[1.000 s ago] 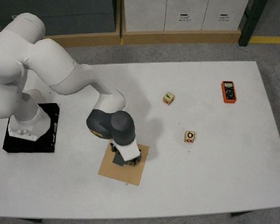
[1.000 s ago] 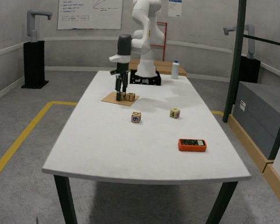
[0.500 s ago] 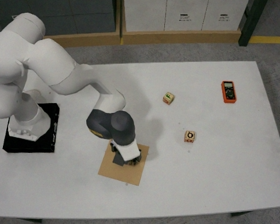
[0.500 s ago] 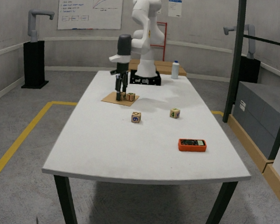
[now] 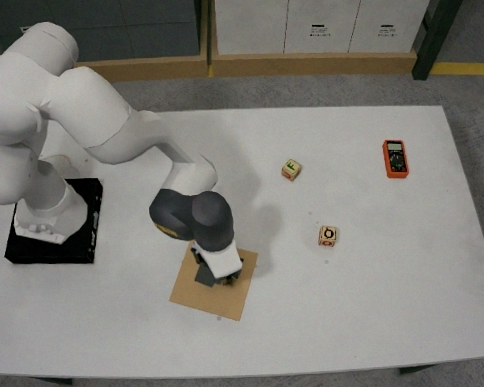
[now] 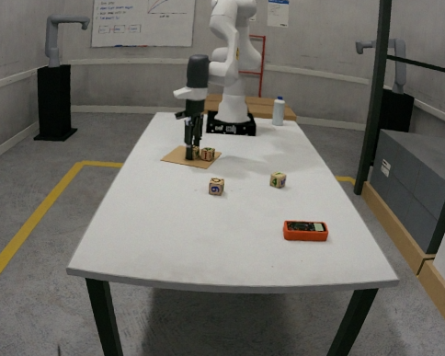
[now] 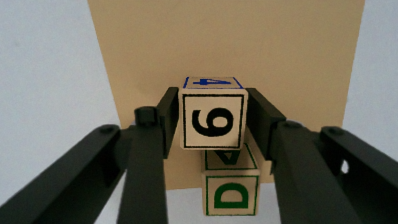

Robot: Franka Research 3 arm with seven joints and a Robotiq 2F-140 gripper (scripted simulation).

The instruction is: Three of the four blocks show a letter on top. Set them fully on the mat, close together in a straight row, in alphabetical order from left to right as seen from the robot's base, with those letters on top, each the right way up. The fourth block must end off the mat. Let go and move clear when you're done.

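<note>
Right now my hand is 3 cm above the tan mat and 2 cm past it. From my hand the other things lie so: orange multimeter: 56 cm ahead, 36 cm to the left, 2 cm below; then block: 6 cm to the left, 1 cm below, 1 cm ahead; then white bottle: 64 cm behind, 45 cm to the left, 4 cm above.
</note>
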